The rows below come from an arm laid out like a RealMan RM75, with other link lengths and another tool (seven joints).
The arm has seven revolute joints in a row. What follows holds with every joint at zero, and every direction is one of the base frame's.
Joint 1 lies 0.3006 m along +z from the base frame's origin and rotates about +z.
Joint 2 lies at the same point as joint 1 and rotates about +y.
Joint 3 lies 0.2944 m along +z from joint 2 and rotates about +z.
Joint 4 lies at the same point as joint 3 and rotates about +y.
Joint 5 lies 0.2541 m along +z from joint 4 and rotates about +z.
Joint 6 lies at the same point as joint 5 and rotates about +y.
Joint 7 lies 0.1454 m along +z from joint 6 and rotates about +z.
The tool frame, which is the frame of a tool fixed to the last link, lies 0.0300 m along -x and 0.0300 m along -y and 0.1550 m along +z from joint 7; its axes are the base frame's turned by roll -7.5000, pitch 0.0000 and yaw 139.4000 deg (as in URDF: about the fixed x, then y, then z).
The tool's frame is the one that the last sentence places.
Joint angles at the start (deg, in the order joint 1, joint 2, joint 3, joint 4, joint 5, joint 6, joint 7): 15.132, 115.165, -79.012, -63.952, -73.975, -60.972, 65.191
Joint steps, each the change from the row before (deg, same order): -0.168, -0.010, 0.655, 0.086, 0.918, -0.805, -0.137; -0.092, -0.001, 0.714, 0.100, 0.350, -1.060, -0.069; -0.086, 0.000, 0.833, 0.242, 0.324, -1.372, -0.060; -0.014, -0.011, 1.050, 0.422, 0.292, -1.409, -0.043; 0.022, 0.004, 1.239, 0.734, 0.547, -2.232, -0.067; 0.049, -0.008, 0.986, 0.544, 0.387, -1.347, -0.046; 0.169, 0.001, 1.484, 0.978, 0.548, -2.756, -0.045; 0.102, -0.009, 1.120, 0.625, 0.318, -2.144, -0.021; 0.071, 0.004, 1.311, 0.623, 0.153, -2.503, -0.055
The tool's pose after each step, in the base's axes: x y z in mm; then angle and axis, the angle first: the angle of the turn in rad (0 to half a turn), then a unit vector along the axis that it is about. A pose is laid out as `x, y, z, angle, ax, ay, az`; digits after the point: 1 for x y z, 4 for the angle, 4 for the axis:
148.4, 511.6, 10.0, 2.8094, 0.3026, -0.8348, -0.4600
147.7, 509.7, 14.1, 2.7971, 0.3024, -0.8340, -0.4615
147.4, 507.0, 18.1, 2.7824, 0.3021, -0.8338, -0.4621
148.1, 505.0, 23.0, 2.7685, 0.3006, -0.8335, -0.4636
147.8, 500.6, 27.9, 2.7427, 0.2992, -0.8342, -0.4633
148.3, 498.7, 32.6, 2.7275, 0.2973, -0.8338, -0.4651
147.1, 493.0, 38.2, 2.6951, 0.2968, -0.8346, -0.4641
145.8, 488.2, 42.5, 2.6709, 0.2979, -0.8349, -0.4629
144.5, 481.9, 47.1, 2.6453, 0.3006, -0.8351, -0.4607

